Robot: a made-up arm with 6 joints. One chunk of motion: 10 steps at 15 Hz.
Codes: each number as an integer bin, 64 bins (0 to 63) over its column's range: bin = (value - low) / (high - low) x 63, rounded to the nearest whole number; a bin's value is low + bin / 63 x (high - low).
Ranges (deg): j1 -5..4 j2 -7..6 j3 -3..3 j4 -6..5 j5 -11..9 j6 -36..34
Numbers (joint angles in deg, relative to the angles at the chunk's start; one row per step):
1: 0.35 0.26 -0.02 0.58 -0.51 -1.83
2: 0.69 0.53 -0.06 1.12 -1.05 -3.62
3: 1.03 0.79 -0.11 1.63 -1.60 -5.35
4: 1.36 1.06 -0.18 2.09 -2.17 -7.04
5: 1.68 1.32 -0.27 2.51 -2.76 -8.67
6: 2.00 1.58 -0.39 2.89 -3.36 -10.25
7: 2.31 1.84 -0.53 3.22 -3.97 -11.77
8: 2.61 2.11 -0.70 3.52 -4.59 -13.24
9: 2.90 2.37 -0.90 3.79 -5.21 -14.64
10: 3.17 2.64 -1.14 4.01 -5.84 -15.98
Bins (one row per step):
1: 37 35 31 38 33 31
2: 40 36 31 41 31 29
3: 42 38 30 44 30 28
4: 45 39 30 46 28 26
5: 47 40 29 49 26 25
6: 49 42 27 51 24 23
7: 51 43 26 53 22 22
8: 53 44 24 55 20 20
9: 55 45 22 56 18 19
10: 57 47 20 57 16 18

